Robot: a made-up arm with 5 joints.
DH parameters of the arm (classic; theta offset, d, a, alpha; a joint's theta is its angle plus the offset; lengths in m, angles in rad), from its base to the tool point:
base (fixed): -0.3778 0 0.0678 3.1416
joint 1: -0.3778 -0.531 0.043 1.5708
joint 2: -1.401 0 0.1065 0
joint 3: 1.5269 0 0.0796 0
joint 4: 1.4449 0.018 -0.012 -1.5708
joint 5: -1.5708 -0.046 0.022 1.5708
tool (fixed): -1.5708 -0.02 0 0
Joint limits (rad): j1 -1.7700..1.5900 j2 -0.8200..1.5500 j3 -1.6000..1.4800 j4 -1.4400..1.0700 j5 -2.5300..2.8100
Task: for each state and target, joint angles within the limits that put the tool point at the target. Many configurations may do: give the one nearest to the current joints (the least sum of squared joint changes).
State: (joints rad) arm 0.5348 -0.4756 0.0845 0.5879 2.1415
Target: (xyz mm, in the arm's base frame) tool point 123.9 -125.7 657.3
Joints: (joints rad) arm 0.9353 -0.6138 0.1004 0.6099 2.1487
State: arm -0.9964 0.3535 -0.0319 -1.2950 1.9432
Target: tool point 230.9 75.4 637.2
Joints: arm -0.5832 0.3510 -0.1516 -1.2475 1.9432
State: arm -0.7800 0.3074 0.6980 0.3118 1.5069
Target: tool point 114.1 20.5 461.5
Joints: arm -0.7321 1.1244 0.8510 0.2392 1.4957
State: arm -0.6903 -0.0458 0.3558 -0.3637 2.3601
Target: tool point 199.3 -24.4 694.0
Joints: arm -0.0906 -0.2627 -0.0666 -0.4252 2.4329
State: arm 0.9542 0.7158 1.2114 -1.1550 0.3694
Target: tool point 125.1 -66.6 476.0
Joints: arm 0.9806 1.0221 1.3707 -0.9843 0.4743
